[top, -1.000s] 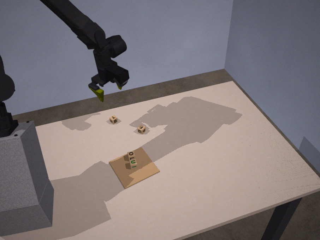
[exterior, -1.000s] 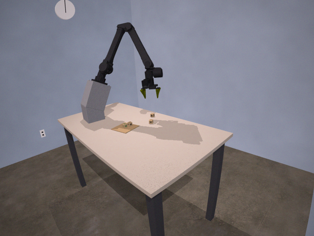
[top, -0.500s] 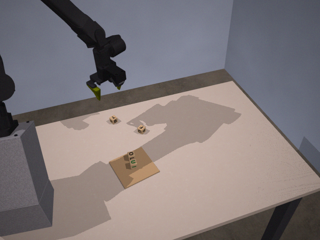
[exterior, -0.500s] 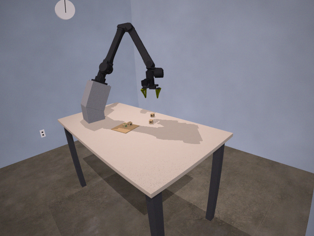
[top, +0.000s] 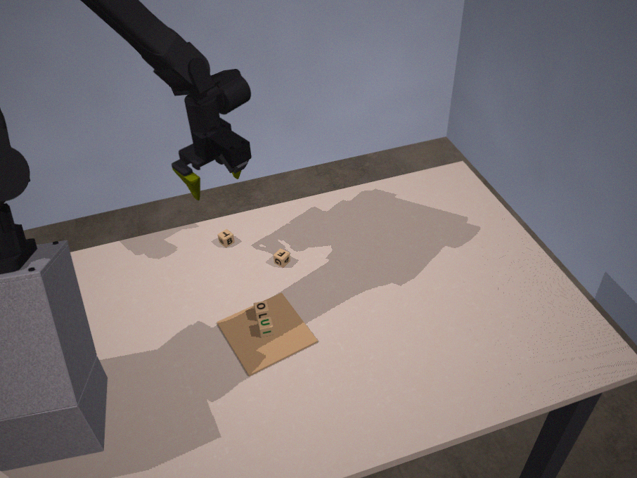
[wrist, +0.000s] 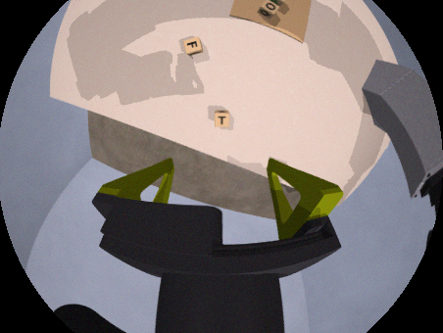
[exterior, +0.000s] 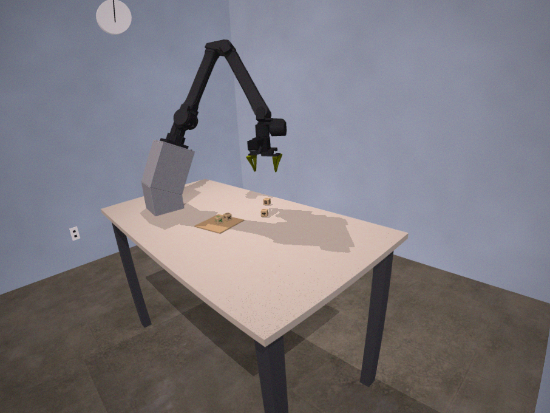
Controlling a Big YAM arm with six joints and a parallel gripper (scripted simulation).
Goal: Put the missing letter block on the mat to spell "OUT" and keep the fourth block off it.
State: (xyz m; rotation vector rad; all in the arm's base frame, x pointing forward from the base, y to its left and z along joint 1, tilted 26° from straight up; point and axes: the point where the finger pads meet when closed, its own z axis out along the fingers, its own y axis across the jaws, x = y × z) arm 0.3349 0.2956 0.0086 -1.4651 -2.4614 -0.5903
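My gripper is now 140 mm above the T block. Round my hand: U block: 40 mm ahead, 270 mm to the right, 140 mm below; mat: 40 mm ahead, 270 mm to the right, 150 mm below.
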